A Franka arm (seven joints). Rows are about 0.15 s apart.
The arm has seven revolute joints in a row. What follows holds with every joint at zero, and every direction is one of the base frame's. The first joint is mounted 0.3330 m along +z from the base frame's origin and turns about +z. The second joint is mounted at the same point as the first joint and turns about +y. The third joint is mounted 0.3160 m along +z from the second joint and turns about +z. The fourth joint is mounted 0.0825 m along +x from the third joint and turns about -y. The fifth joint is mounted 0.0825 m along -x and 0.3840 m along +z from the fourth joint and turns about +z. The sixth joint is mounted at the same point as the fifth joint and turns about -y. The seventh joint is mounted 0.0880 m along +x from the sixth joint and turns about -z. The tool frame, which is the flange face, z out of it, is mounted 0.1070 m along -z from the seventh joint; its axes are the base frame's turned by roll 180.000, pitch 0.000 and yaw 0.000 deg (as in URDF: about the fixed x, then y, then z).
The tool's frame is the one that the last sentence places.
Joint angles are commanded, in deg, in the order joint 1, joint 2, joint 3, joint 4, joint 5, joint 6, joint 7. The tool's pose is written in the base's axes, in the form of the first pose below.
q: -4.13, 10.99, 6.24, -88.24, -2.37, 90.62, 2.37
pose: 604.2 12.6 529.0 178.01 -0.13 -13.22
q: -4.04, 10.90, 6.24, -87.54, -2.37, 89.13, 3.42
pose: 602.0 13.3 533.7 177.79 -1.68 -14.27
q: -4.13, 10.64, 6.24, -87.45, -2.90, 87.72, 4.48
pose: 598.3 11.3 535.5 176.93 -3.44 -15.78
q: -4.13, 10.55, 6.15, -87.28, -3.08, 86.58, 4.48
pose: 595.9 9.9 536.5 176.56 -3.60 -17.10
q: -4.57, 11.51, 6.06, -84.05, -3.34, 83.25, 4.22
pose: 597.1 2.9 548.4 176.22 -4.24 -18.72
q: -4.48, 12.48, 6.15, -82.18, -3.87, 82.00, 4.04
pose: 600.6 2.9 551.8 175.76 -3.81 -19.17
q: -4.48, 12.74, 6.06, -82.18, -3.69, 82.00, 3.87
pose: 601.6 2.4 549.1 175.92 -3.67 -19.62
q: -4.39, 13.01, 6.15, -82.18, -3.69, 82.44, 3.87
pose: 603.5 4.2 546.7 175.99 -3.37 -19.35
